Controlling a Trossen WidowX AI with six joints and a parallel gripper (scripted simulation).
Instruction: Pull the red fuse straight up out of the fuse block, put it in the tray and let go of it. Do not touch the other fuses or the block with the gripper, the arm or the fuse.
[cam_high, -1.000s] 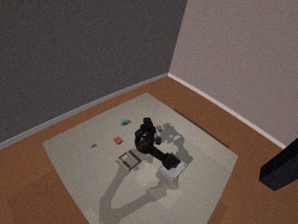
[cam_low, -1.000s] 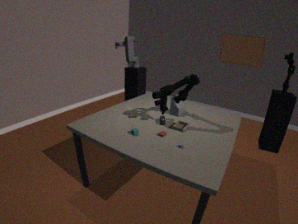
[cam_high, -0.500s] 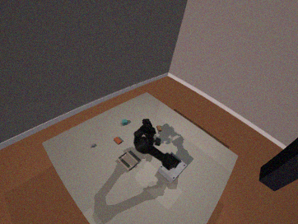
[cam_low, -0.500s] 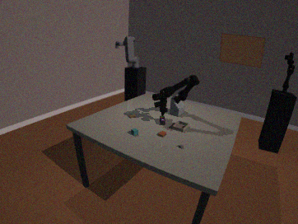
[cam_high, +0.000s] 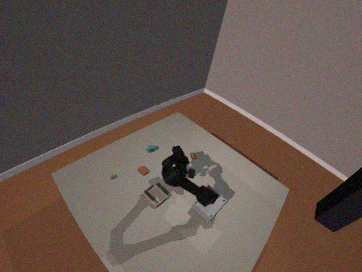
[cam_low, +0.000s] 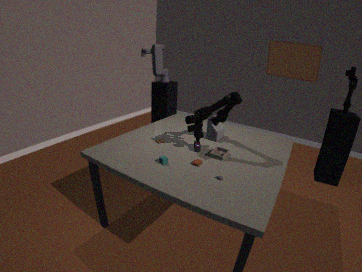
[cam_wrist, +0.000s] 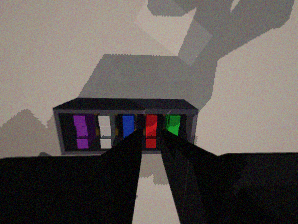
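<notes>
Now: gripper tip 2 cm above the red fuse. From my gripper tip the other things lie so: brown block (28 cm to the right, 7 cm ahead, 4 cm below); then orange block (22 cm ahead, 11 cm to the left, 4 cm below); then shallow tray (19 cm to the left, 4 cm below, 2 cm ahead).
</notes>
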